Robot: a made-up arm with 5 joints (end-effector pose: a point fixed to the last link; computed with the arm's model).
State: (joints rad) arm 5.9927 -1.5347 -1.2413 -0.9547 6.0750
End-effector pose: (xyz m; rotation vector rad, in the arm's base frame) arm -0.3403 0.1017 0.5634 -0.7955 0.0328 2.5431
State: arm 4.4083 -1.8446 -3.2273 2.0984 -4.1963
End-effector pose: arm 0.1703 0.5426 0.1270 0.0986 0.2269 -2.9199
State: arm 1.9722 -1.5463 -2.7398 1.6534 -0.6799
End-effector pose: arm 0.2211 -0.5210 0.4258 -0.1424 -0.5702 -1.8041
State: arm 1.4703 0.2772 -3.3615 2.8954 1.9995
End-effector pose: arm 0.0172 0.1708 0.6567 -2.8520 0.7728 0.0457
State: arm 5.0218 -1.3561 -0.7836 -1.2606 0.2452
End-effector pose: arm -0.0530 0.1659 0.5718 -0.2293 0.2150 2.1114
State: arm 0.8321 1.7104 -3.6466 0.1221 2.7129
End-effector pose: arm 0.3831 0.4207 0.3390 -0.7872 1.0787 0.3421
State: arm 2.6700 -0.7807 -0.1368 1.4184 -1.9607
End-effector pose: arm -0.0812 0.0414 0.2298 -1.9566 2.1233 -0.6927
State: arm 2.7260 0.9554 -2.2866 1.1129 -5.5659
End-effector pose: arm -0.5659 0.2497 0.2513 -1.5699 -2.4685 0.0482
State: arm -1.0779 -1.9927 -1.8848 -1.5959 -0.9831
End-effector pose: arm -0.2466 0.4591 0.1771 -2.3922 0.1135 0.5280
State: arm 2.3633 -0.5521 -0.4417 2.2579 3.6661
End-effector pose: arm -0.0568 0.0560 0.2975 1.9250 -1.4677 1.7583
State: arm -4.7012 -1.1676 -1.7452 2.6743 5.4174
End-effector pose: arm 0.0018 -0.1595 0.5638 -1.0333 -2.8580 -0.3411
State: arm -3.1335 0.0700 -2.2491 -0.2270 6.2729
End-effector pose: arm -0.2619 -0.0021 0.7931 0.0068 -0.7355 -0.0021
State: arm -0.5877 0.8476 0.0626 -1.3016 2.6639
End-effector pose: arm 0.1514 -0.1009 0.0960 0.1534 2.7867 -0.2810
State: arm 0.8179 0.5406 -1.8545 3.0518 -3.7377
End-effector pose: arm 0.2501 0.2669 0.3628 0.9134 -1.0691 0.1841
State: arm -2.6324 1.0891 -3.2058 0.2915 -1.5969
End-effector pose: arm -0.4723 -0.2637 0.5585 1.1947 -0.6805 -0.9201
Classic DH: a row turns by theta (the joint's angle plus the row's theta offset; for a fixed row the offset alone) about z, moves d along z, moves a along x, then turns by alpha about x. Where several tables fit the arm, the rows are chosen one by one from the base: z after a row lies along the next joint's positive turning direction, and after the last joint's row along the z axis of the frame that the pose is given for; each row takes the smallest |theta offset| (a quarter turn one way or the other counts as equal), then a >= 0, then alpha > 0; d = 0 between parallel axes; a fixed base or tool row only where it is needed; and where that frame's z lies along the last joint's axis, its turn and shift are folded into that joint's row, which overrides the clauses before.
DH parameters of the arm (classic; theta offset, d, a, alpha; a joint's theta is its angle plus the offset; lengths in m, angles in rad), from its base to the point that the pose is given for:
joint 1: 0 0.202 0 -1.5708
joint 2: -1.3846 0 0.2971 0
joint 3: -0.4073 0 -0.2644 0
joint 4: -1.3497 0 -0.067 1.5708
joint 5: 3.1416 0.086 0 0

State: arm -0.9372 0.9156 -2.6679 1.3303 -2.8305
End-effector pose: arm 0.3580 -0.4873 0.3889 1.5980 2.2189 -0.1804
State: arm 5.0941 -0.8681 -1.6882 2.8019 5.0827
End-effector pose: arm -0.0183 0.0455 0.5800 -2.9102 -0.0166 0.1319
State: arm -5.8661 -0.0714 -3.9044 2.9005 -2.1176
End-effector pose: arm -0.0809 -0.0358 0.6455 0.6539 2.0883 0.8609
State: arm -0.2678 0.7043 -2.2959 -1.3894 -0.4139
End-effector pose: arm 0.4198 -0.1152 0.5478 0.2089 0.0153 2.4533
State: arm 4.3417 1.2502 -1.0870 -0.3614 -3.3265
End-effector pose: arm -0.1421 -0.3657 -0.0933 2.3351 1.9371 -0.2636
